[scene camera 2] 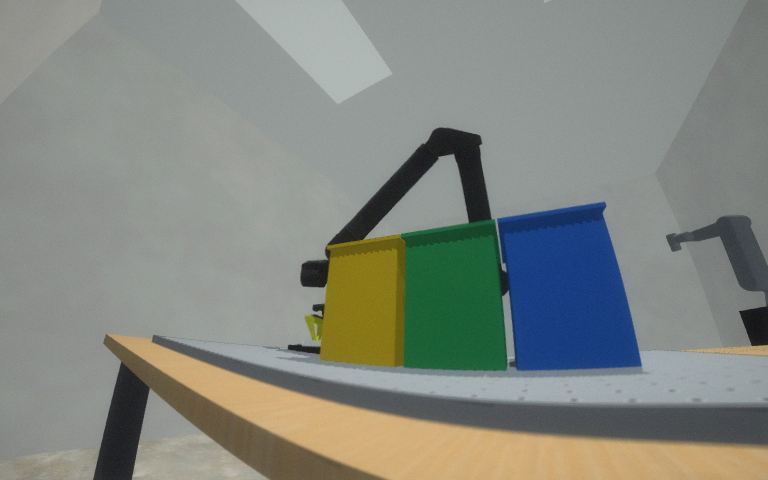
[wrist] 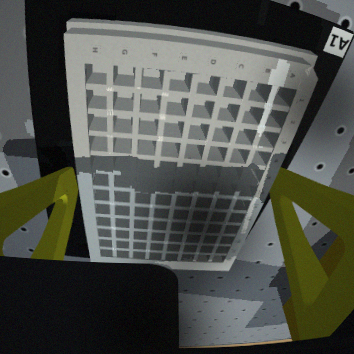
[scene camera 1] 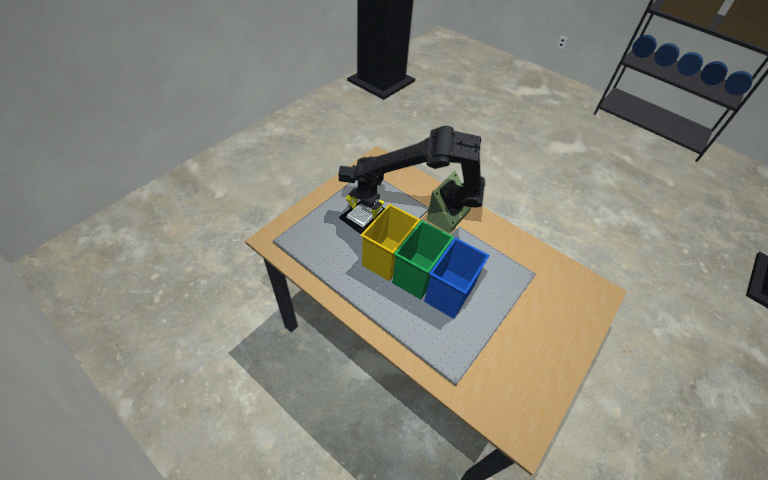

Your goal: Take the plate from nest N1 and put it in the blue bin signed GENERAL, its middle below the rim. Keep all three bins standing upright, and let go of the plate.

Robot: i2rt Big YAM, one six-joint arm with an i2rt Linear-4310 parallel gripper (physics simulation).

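Pixels of known places: gripper, between the fingertips: (wrist: 173,177) (scene camera 1: 364,213); arm's base, origin of its link: (scene camera 1: 451,197).
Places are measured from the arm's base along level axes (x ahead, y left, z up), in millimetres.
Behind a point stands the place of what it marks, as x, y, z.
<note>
The pale gridded plate (scene camera 1: 360,215) {268, -242, -74} (wrist: 172,145) {222, -247, -79} lies in a black nest (scene camera 1: 351,224) {320, -242, -86} (scene camera 2: 301,348) {324, -256, -91} (wrist: 47,100) {212, -299, -86} at the table's far left; an A1 mark shows on the nest, but no N1 label is readable. My gripper (scene camera 1: 365,206) {243, -243, -84} (wrist: 173,177) {243, -243, -84} is open, its yellow fingers on either side of the plate, seemingly with small gaps; their height against its edges is hard to tell. In the scene camera 2 view the yellow bin partly hides the fingers. The blue bin (scene camera 1: 450,291) {385, 256, 42} (scene camera 2: 569,294) {387, 243, -20} stands upright at the right end of the bin row. Its GENERAL sign does not show.
The yellow bin (scene camera 1: 377,257) {422, -19, 4} (scene camera 2: 362,305) {421, -15, -18} stands upright close beside the nest. The green bin (scene camera 1: 408,276) {405, 106, -4} (scene camera 2: 453,300) {404, 113, -16} stands upright between yellow and blue. All are on a grey perforated board (scene camera 1: 334,254) {464, -193, -98}. The arm's green bracket (scene camera 1: 441,213) {71, 9, -29} stands behind the bins.
</note>
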